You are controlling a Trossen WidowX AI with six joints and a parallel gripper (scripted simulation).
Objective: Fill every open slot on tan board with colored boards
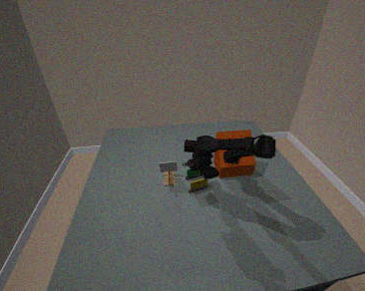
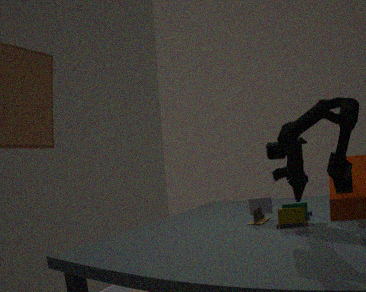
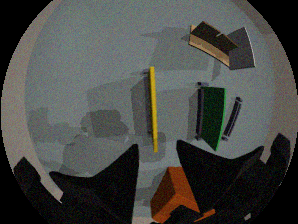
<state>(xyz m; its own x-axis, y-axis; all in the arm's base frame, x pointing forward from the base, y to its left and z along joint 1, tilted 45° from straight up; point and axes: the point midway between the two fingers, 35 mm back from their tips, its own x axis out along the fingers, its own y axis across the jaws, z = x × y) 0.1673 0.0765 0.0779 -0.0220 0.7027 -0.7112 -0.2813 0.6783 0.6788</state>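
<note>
Right now my gripper tip is 70 mm above the yellow board, 20 mm short of it and 10 mm to the right of it. The rest, counted from my gripper tip: tan board: 180 mm ahead, 100 mm to the right, 70 mm below; then green board: 90 mm to the right, 70 mm below, 30 mm ahead; then grey board: 190 mm ahead, 130 mm to the right, 40 mm below.
</note>
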